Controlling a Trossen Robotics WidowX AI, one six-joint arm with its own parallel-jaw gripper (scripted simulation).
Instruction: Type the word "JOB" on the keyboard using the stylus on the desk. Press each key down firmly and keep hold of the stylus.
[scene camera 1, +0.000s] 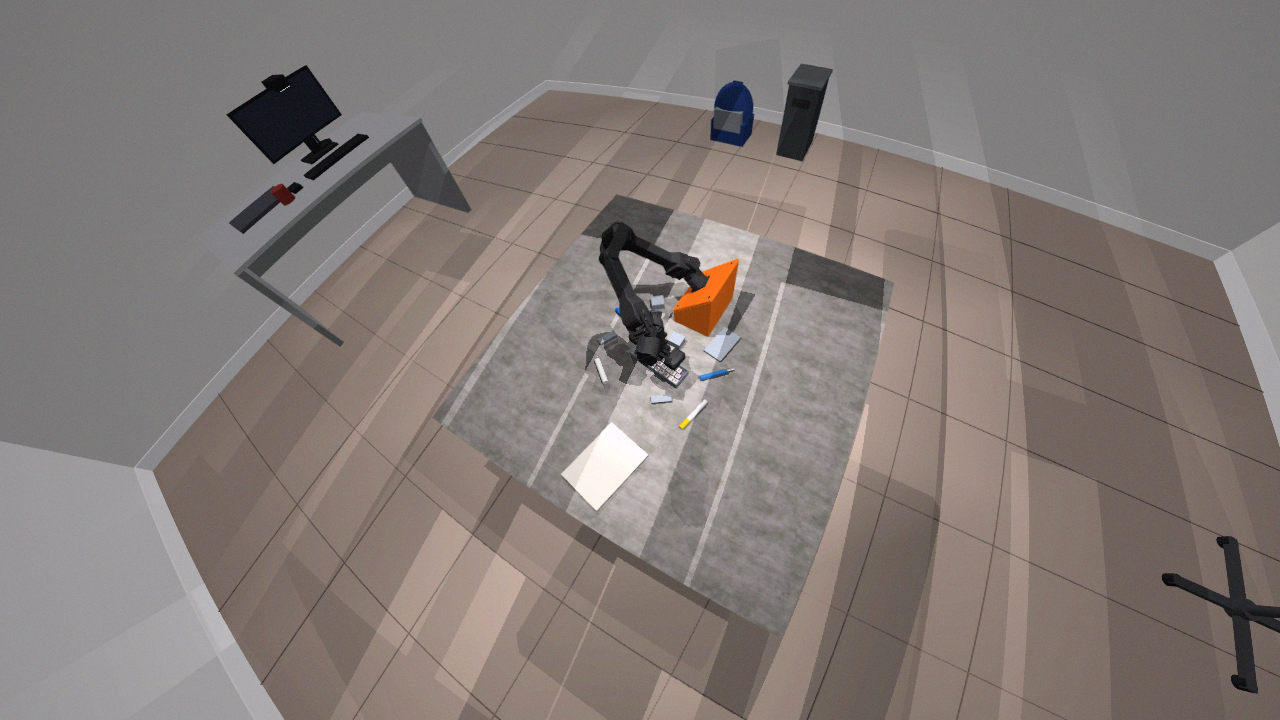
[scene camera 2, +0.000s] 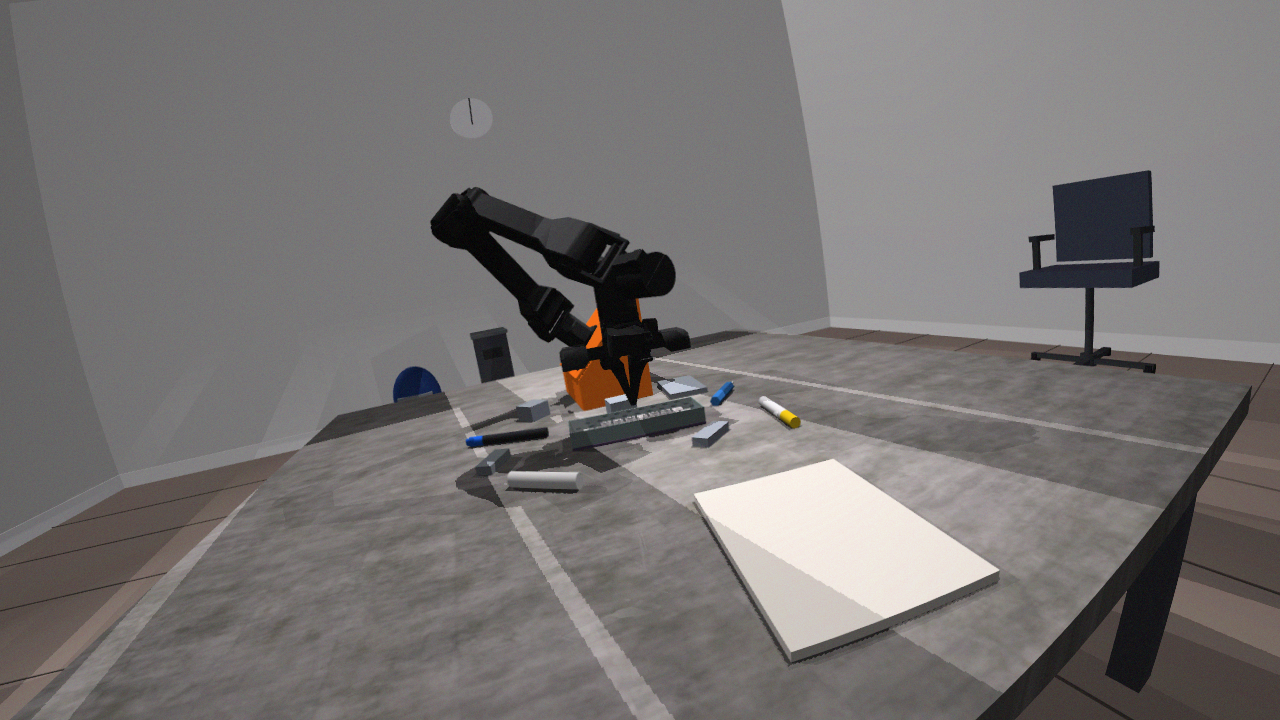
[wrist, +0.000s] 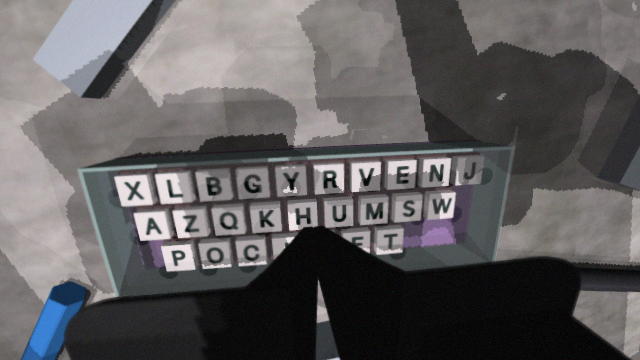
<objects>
white pad: scene camera 1; scene camera 2; not seen in the wrist view (out of frame)
same spot on white pad: (scene camera 2: 828, 558) = (scene camera 1: 591, 471)
</objects>
